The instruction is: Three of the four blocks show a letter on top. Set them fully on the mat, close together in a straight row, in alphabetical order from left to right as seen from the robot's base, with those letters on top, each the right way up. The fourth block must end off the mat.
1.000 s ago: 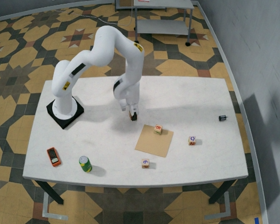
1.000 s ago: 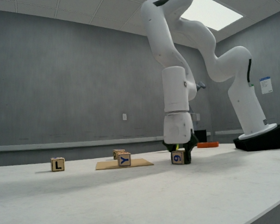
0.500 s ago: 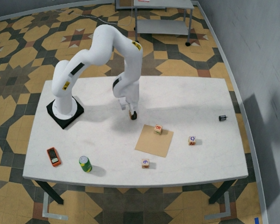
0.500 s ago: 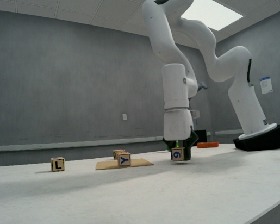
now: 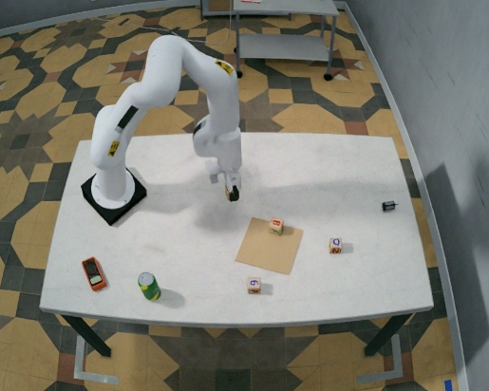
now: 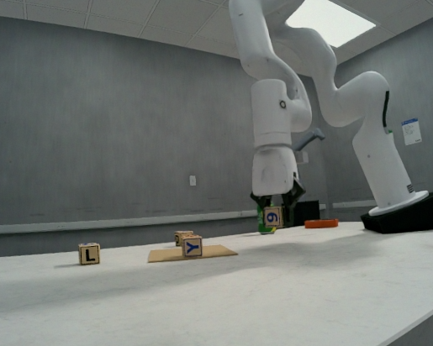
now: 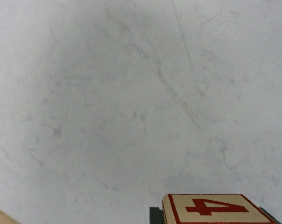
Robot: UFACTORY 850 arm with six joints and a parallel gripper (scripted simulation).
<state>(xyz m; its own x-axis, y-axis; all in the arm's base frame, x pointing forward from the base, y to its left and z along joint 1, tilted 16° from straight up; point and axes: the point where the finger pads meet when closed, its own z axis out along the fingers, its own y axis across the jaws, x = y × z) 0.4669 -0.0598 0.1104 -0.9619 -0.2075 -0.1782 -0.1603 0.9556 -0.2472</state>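
The tan mat is 11 cm ahead of my hand, 20 cm to the right of it and 8 cm below it. From my hand the other things lie so: Q block (35 cm ahead, 25 cm to the right, 6 cm below); then green can (33 cm behind, 36 cm to the right, 2 cm below); then J block (right at my hand).
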